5 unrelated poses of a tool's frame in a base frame.
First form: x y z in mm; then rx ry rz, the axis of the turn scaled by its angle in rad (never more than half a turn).
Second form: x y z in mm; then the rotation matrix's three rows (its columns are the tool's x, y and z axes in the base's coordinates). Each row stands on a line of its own. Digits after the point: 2 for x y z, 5 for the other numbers.
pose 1, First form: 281.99 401.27 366.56 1.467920 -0.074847 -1.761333
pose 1, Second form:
281.99 401.27 366.56
0.01860 0.54088 -0.84090
-0.61026 -0.66006 -0.43806
-0.79198 0.52132 0.31780

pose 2, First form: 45.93 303.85 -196.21 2.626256 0.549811 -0.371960
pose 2, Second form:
45.93 303.85 -196.21
0.88543 0.43300 -0.16886
0.31784 -0.82922 -0.45975
-0.33910 0.35340 -0.87185

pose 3, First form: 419.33 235.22 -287.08 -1.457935 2.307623 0.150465
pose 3, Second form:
419.33 235.22 -287.08
-0.37246 -0.88527 0.27851
-0.84161 0.44868 0.30064
-0.39111 -0.12242 -0.91216

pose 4, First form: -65.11 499.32 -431.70 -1.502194 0.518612 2.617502
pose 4, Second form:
-65.11 499.32 -431.70
-0.51630 -0.23373 -0.82390
-0.09808 -0.93957 0.32800
-0.85077 0.25016 0.46217

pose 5, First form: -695.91 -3.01 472.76 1.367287 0.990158 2.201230
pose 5, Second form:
-695.91 -3.01 472.76
-0.46356 0.05497 0.88436
0.62524 -0.68691 0.37044
0.62784 0.72466 0.28405

